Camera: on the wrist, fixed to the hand. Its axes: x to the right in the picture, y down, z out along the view.
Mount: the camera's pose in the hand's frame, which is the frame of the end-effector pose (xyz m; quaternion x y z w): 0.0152 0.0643 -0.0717 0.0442 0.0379 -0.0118 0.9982
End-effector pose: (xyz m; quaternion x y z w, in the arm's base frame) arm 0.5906 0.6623 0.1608 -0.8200 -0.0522 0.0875 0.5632
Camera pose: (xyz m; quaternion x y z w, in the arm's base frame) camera 0.6192 0.5764 0.1246 -0.7964 -0.0366 0.0519 0.6015
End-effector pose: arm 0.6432 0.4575 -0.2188 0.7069 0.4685 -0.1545 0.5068
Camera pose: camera 0.6853 0.5239 -0.1611 0.7284 0.4884 -0.1541 0.4551
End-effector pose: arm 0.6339 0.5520 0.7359 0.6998 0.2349 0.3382 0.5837
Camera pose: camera 0.5861 0.5968 0.8081 0.7088 0.2798 0.3469 0.5468
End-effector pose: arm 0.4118 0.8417 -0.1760 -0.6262 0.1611 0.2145 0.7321
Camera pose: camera 0.3940 0.7807 -0.2499 -0.6027 0.1906 0.1746 0.7549
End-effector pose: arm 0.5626 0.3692 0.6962 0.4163 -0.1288 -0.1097 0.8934
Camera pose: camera 0.6057 0.4564 0.7035 0.4607 -0.0946 -0.0986 0.8770
